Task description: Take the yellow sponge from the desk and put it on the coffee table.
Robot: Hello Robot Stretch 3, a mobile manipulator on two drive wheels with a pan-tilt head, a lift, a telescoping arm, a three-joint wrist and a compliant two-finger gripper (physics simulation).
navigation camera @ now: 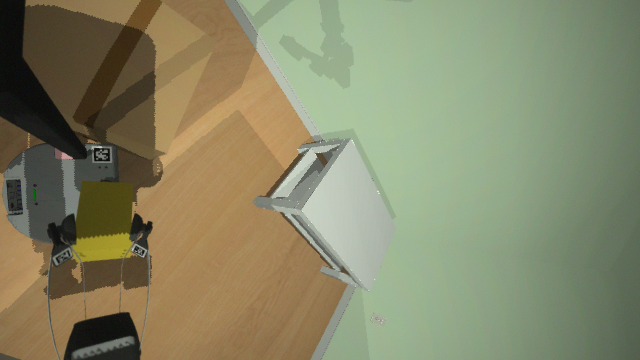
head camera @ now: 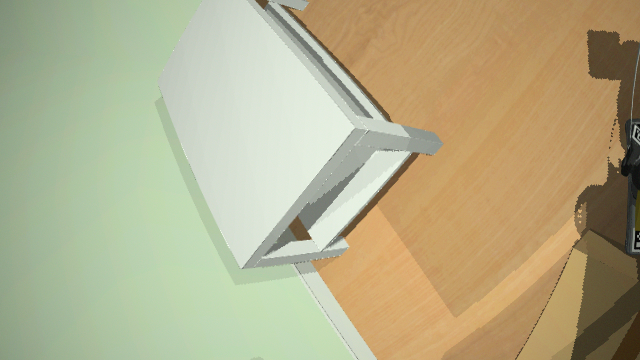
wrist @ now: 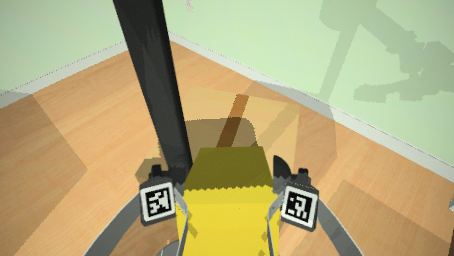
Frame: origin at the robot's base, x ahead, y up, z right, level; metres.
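Where they show: gripper, fingertip midpoint: (navigation camera: 105,215) (wrist: 229,173).
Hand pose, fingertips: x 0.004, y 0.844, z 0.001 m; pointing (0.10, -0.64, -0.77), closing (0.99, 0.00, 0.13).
Note:
Each offset is from my fingertips to the centre of the thing. Level surfaces: height alone.
My gripper (navigation camera: 104,227) (wrist: 229,173) is shut on the yellow sponge @(dx +0.000, dy -0.017, dz +0.009 m) (navigation camera: 104,247) (wrist: 227,220), with a fingertip on each side of it. The sponge's far part is in shadow. In the navigation camera view they overlap my base's edge at the left. A sliver of the sponge (head camera: 638,210) shows at the head camera view's right edge. The white coffee table @(dy -0.394 m) (head camera: 260,120) (navigation camera: 350,215) stands by the green wall, well apart from the gripper, with a bare top and a lower shelf. The desk does not show in these views.
A cardboard box @(dx +0.041, dy -0.641, dz -0.418 m) (head camera: 565,280) (navigation camera: 180,100) (wrist: 210,107) with a brown tape strip stands on the wooden floor near my base (navigation camera: 45,210). My black mast (wrist: 150,65) rises behind the gripper in the wrist view. Green walls with white skirting meet at a corner.

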